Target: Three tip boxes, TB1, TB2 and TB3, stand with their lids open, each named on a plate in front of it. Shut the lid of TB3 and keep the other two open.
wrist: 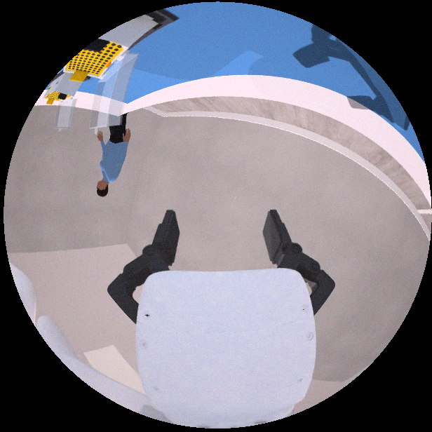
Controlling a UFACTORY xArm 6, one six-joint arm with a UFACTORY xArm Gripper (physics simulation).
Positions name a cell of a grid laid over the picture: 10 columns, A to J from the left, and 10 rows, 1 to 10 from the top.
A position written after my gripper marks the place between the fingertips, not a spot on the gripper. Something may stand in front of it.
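Note:
I can see a clear lid (C3) here, and my gripper (F6) as well.

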